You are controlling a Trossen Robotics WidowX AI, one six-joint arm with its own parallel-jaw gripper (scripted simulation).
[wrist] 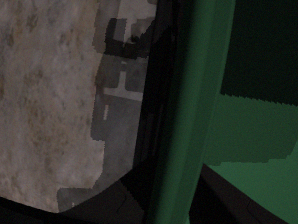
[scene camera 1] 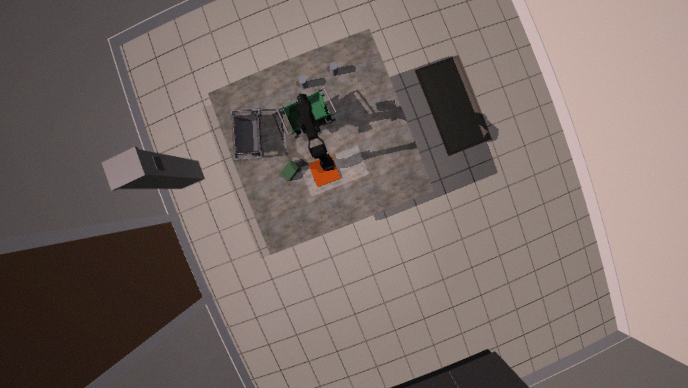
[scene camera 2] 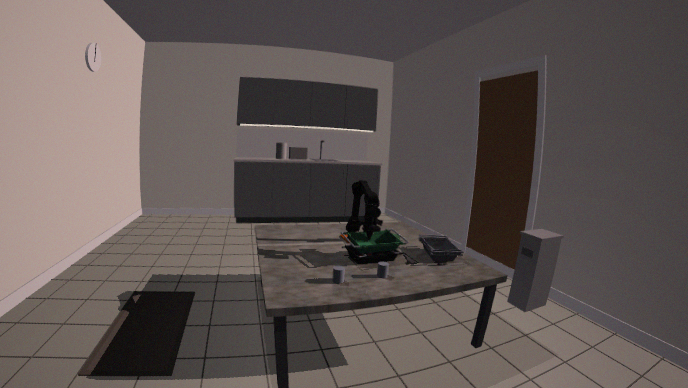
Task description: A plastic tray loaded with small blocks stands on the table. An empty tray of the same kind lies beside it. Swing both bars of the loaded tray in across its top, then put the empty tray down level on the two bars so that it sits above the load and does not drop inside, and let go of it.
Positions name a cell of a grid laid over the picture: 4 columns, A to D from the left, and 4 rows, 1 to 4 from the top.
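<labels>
There is a green tray that I see in the wrist view (D2), and the tray is visible to me in scene camera 1 (B2) and in scene camera 2 (C3) as well.
</labels>
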